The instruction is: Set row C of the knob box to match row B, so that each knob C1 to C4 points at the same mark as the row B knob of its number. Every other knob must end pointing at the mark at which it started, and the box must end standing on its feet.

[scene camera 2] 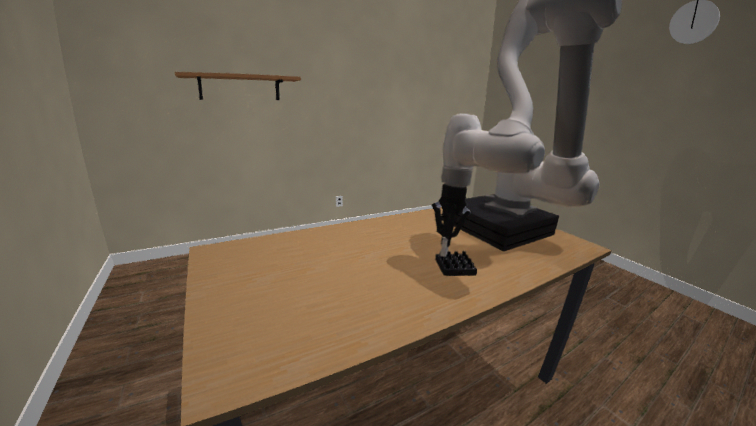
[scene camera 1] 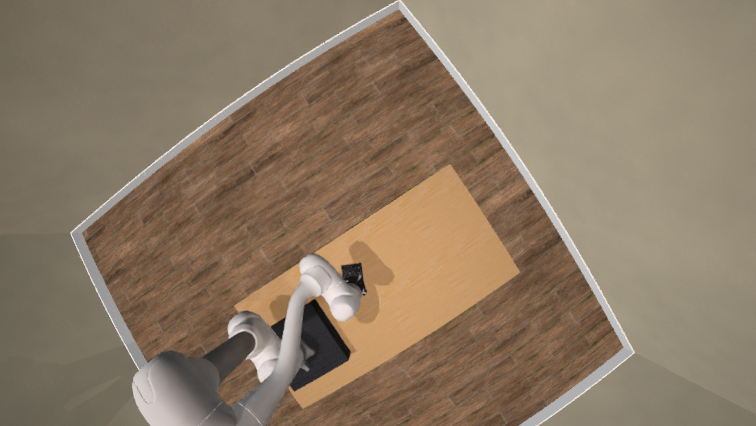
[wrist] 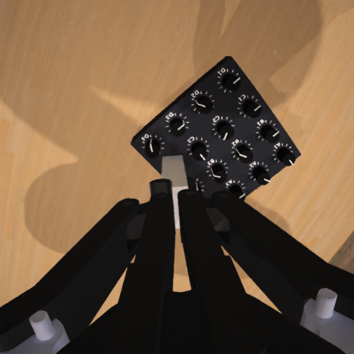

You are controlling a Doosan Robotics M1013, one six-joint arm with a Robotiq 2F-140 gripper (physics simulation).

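Where they show: gripper, between the fingertips: (scene camera 2: 443,255) (scene camera 1: 359,277); arm's base, origin of its link: (scene camera 2: 510,208).
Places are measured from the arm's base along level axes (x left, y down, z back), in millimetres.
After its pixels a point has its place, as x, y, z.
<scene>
The black knob box (scene camera 1: 351,269) @[85, 68, -524] (scene camera 2: 457,272) @[99, 77, -548] (wrist: 199,124) lies flat on the table, turned askew in the wrist view. Knob C1 (wrist: 251,108) and knob B1 (wrist: 270,132) both point right and slightly up there. Knob C2 (wrist: 224,131) points down, while knob B2 (wrist: 243,152) seems to point left. Knob C3 (wrist: 199,151) points down-right; knob B3 (wrist: 217,172) seems to point left. My gripper (scene camera 2: 444,254) @[27, 52, -529] (wrist: 173,171) is shut and empty, its pale fingertips over the box's D4-side edge. They hide C4; B4 and A4 are mostly hidden by the fingers. Contact cannot be told.
The wooden table (scene camera 1: 423,238) @[-74, 91, -917] (scene camera 2: 290,306) @[-80, 91, -1023] carries the box and the arm's black base block (scene camera 1: 328,349) @[-127, 1, -147] (scene camera 2: 507,227) @[102, -1, -242]. The base block stands behind the box in the second scene view. Knob D4 (wrist: 151,147) is close beside the fingertips, with D3 (wrist: 177,126) farther along that row.
</scene>
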